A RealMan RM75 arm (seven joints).
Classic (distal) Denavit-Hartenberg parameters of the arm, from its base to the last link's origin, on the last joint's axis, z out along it. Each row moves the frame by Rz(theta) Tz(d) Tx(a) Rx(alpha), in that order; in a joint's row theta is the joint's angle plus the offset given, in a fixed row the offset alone. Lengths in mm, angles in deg.
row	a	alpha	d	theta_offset
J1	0	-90	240.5	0
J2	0	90	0	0
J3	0	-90	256	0
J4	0	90	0	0
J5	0	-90	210	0
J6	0	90	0	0
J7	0	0	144	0
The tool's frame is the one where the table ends.
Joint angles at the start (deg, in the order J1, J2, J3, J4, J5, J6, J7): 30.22 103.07 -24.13 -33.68 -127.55 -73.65 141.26
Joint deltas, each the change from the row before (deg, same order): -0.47 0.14 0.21 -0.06 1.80 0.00 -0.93; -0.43 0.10 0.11 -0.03 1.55 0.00 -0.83; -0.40 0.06 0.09 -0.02 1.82 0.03 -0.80; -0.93 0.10 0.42 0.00 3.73 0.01 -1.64; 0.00 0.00 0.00 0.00 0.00 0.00 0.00; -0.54 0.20 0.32 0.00 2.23 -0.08 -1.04; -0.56 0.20 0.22 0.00 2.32 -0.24 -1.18; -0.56 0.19 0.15 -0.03 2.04 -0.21 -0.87; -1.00 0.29 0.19 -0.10 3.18 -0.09 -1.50; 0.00 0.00 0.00 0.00 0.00 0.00 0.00
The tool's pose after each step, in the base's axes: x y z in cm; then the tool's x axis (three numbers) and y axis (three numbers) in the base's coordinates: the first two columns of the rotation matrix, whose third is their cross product. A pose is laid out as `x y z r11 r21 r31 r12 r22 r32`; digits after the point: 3 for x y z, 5 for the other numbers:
36.905 36.264 14.397 -0.09245 -0.70232 -0.70583 -0.99439 0.10165 0.02910
36.904 36.177 14.529 -0.09172 -0.68963 -0.71832 -0.99509 0.09040 0.04028
36.853 36.144 14.734 -0.09207 -0.67387 -0.73309 -0.99554 0.07762 0.05369
36.850 35.973 15.247 -0.09712 -0.63718 -0.76457 -0.99521 0.05363 0.08173
36.850 35.973 15.247 -0.09712 -0.63718 -0.76457 -0.99521 0.05363 0.08173
36.820 35.846 15.466 -0.10156 -0.61478 -0.78214 -0.99432 0.03767 0.09950
36.759 35.691 15.674 -0.10361 -0.59322 -0.79834 -0.99315 0.01808 0.11546
36.745 35.507 15.865 -0.10857 -0.57358 -0.81192 -0.99148 0.00336 0.13021
36.852 35.150 16.234 -0.11433 -0.53883 -0.83462 -0.98908 -0.01688 0.14638
36.852 35.150 16.234 -0.11433 -0.53883 -0.83462 -0.98908 -0.01688 0.14638

